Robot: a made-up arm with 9 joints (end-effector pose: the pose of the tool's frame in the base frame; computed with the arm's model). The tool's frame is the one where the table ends. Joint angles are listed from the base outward.
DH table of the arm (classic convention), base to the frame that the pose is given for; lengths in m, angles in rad. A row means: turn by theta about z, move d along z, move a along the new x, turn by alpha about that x. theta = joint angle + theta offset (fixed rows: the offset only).
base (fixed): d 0.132  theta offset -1.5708  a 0  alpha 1.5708
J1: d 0.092  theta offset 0  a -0.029  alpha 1.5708
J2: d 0.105  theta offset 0  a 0.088  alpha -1.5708
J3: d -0.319  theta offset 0  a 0.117  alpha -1.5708
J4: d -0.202  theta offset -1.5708  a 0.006  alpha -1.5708
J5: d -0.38  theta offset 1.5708  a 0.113  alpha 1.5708
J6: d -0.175  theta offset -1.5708  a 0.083  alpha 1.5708
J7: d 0  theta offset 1.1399  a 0.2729  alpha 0
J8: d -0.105  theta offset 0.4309  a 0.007  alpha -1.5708
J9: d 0.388  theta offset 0  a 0.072  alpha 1.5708
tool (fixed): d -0.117  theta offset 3.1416  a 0  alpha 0
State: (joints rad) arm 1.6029 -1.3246 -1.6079 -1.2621 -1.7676 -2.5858 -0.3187 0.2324 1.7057
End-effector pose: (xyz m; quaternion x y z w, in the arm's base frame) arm -0.0406 -0.0091 -0.7573 0.6509 0.0924 0.6551 0.3723
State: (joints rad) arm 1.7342 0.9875 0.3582 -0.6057 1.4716 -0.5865 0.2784 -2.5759 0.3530
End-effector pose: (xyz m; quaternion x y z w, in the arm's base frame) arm 0.5670 -0.7358 0.8043 0.1667 -0.9803 -0.0420 0.0970
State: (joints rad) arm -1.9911 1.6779 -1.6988 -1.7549 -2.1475 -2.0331 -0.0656 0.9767 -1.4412
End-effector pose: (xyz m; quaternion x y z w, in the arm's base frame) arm -0.0561 0.3527 -0.6094 0.3041 0.4726 0.3252 0.7606
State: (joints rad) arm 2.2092 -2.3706 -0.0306 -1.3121 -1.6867 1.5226 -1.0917 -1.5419 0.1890
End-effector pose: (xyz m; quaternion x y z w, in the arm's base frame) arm -0.7543 -0.0155 0.4601 0.7584 0.2264 -0.6078 0.0641
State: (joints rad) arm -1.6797 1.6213 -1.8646 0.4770 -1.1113 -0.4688 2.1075 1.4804 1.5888
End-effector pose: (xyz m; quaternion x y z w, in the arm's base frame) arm -0.0219 -0.2453 0.2740 0.3168 0.7831 -0.2992 0.4437
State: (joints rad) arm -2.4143 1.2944 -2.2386 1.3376 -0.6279 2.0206 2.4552 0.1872 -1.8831
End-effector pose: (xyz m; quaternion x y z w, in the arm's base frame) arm 0.2326 -0.3944 -0.2517 -0.1206 0.4528 0.6176 0.6316
